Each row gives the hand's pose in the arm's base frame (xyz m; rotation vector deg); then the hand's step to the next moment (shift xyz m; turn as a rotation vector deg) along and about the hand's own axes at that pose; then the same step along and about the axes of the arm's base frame.
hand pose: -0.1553 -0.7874 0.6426 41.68 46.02 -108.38
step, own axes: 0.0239 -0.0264 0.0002 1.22 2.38 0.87
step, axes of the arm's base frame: -0.0334 -0.0031 -0.0119 1.54 -2.16 -0.94
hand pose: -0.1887 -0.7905 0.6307 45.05 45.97 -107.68
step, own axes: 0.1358 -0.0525 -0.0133 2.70 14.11 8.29
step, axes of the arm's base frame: -0.0962 -0.0369 -0.1037 10.22 -13.06 -0.16
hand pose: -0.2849 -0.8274 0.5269 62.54 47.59 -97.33
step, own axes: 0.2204 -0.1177 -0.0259 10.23 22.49 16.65
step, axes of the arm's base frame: -0.1423 -0.0108 -0.2067 14.18 -25.82 -4.44
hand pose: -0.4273 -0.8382 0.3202 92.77 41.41 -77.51
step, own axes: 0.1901 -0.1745 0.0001 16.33 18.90 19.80
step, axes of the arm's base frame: -0.1048 0.0583 -0.2285 11.12 -27.65 -11.31
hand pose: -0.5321 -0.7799 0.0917 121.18 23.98 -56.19
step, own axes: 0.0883 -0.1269 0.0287 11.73 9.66 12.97
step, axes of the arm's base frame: -0.0281 0.0609 -0.1422 6.43 -16.33 -9.55
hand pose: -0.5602 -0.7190 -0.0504 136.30 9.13 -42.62
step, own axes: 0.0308 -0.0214 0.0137 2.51 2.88 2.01
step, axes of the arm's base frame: 0.0130 0.0065 -0.0372 1.97 -3.67 -1.12
